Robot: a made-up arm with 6 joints.
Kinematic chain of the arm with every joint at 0, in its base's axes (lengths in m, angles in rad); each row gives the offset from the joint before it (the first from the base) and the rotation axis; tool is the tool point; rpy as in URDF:
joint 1: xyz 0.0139 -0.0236 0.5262 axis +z
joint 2: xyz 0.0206 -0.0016 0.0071 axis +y
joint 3: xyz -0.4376 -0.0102 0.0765 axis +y
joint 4: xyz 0.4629 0.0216 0.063 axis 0.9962 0 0.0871
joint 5: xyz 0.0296 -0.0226 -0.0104 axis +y
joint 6: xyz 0.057 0.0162 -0.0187 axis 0.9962 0 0.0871
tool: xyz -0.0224 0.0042 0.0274 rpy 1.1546 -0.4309 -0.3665
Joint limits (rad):
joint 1: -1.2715..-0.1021
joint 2: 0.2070..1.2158
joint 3: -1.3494..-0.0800
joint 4: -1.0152..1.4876
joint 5: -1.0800..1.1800
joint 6: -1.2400..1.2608
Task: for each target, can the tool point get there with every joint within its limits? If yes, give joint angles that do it. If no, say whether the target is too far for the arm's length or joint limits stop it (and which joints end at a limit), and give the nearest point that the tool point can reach.
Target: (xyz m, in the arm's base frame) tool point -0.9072 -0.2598 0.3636
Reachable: no: joint limits stop it (at a limit: joint 1, joint 2, joint 3, joint 5, joint 6) | nearest point 0.0259 -0.2213 0.5399 | short by 0.950 m
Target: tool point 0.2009 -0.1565 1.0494
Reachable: yes | joints -0.7570 0.6916 -0.9535 0.3398 0.4869 -0.5571
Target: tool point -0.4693 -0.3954 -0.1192
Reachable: no: joint limits stop it (at a limit: joint 1, joint 2, joint 3, joint 6) | nearest point 0.0414 -0.2243 0.5155 | short by 0.832 m
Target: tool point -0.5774 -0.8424 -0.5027
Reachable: no: too far | nearest point 0.0457 -0.2389 0.5188 | short by 1.340 m
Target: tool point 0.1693 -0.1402 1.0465
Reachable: yes | joints -0.5913 0.6225 -0.8992 0.9641 -0.6368 0.6607
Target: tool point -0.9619 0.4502 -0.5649
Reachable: no: too far | nearest point 0.0457 -0.1918 0.5159 | short by 1.611 m
